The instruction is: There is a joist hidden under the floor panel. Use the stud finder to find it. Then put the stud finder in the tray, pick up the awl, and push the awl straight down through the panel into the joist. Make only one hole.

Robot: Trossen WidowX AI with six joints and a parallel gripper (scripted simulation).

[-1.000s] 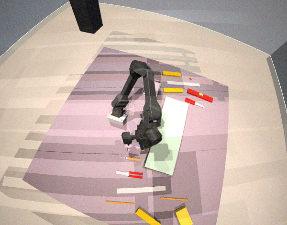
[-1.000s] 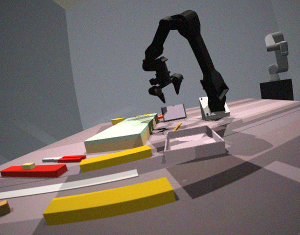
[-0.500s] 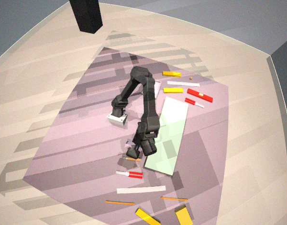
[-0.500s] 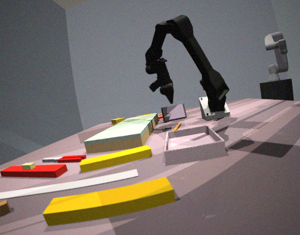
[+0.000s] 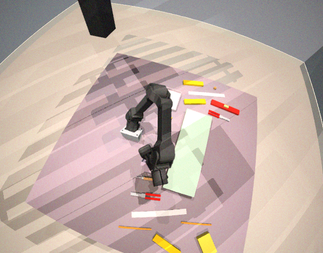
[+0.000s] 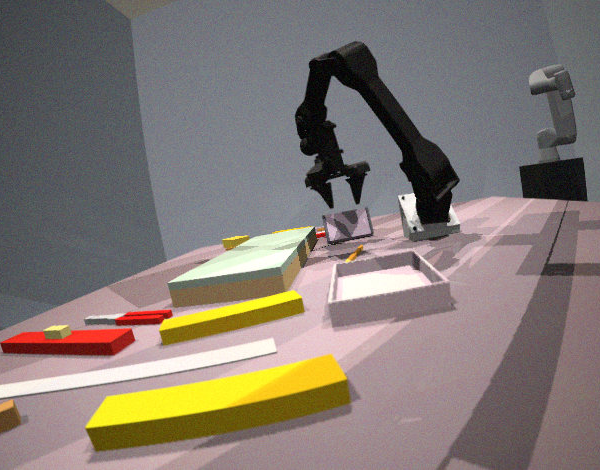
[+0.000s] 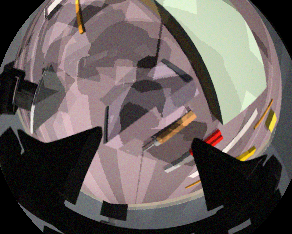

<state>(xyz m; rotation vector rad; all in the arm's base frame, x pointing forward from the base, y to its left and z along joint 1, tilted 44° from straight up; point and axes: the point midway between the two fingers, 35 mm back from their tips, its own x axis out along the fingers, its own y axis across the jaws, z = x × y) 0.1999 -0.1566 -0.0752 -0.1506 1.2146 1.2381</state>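
The stud finder lies 60 mm below my gripper tip, 20 mm ahead of it and 10 mm to the right of it. The rest, counted from my gripper tip: red level (590 mm to the left, 360 mm ahead, 70 mm below); tray (490 mm to the left, 70 mm below, 50 mm behind); awl (80 mm below, 70 mm to the right, 10 mm behind).
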